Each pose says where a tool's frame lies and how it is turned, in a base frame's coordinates. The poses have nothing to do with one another.
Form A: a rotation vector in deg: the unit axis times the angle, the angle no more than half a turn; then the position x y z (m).
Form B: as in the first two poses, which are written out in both.
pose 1, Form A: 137.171 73.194 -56.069 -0.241 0.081 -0.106
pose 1, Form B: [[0.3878 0.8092 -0.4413 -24.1], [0.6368 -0.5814 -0.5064 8.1], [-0.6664 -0.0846 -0.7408 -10.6], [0 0 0 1]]
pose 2, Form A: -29.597 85.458 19.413 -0.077 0.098 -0.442
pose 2, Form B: [[0.0633 -0.5182 0.8529 -7.7], [-0.0988 0.8472 0.5220 9.8], [-0.9931 -0.1173 0.0024 -44.2], [0 0 0 1]]
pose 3, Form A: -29.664 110.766 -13.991 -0.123 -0.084 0.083
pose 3, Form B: [[-0.3365 -0.2430 0.9098 -12.3], [-0.4616 0.8847 0.0656 -8.4], [-0.8208 -0.3979 -0.4098 8.3], [0 0 0 1]]
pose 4, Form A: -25.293 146.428 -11.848 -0.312 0.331 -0.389
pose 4, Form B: [[-0.8043 -0.2688 0.5300 -31.2], [-0.3505 0.9348 -0.0578 33.1], [-0.4799 -0.2323 -0.8460 -38.9], [0 0 0 1]]
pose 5, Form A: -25.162 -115.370 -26.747 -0.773 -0.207 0.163
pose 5, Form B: [[-0.4507 0.4895 -0.7466 -77.3], [0.1110 0.8605 0.4972 -20.7], [0.8858 0.1412 -0.4421 16.3], [0 0 0 1]]
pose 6, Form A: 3.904 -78.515 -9.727 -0.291 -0.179 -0.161
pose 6, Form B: [[0.1892 0.0809 -0.9786 -29.1], [-0.1603 0.9858 0.0505 -17.9], [0.9688 0.1473 0.1994 -16.1], [0 0 0 1]]
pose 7, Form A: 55.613 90.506 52.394 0.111 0.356 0.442
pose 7, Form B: [[-0.1509 0.1407 0.9785 11.1], [0.9186 0.3857 0.0862 35.6], [-0.3652 0.9118 -0.1874 44.2], [0 0 0 1]]
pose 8, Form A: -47.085 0.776 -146.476 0.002 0.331 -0.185
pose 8, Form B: [[-0.7200 0.4165 0.5551 0.2], [-0.4224 -0.8977 0.1257 33.1], [0.5507 -0.1439 0.8222 -18.5], [0 0 0 1]]
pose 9, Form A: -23.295 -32.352 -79.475 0.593 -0.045 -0.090
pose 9, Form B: [[0.0863 0.9872 -0.1341 59.3], [-0.8002 0.1488 0.5810 -4.5], [0.5935 0.0571 0.8028 -9.0], [0 0 0 1]]
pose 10, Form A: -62.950 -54.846 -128.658 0.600 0.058 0.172
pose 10, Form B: [[-0.5749 0.6539 0.4918 60.0], [-0.0980 -0.6518 0.7521 5.8], [0.8123 0.3842 0.4388 17.2], [0 0 0 1]]
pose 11, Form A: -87.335 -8.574 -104.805 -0.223 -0.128 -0.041
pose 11, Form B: [[-0.0224 0.5951 0.8033 -22.3], [-0.4567 -0.7209 0.5213 -12.8], [0.8894 -0.3551 0.2879 -4.1], [0 0 0 1]]
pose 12, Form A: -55.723 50.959 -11.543 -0.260 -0.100 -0.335
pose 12, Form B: [[0.6422 -0.2252 0.7327 -26.0], [-0.5190 0.5756 0.6319 -10.0], [-0.5641 -0.7861 0.2528 -33.5], [0 0 0 1]]
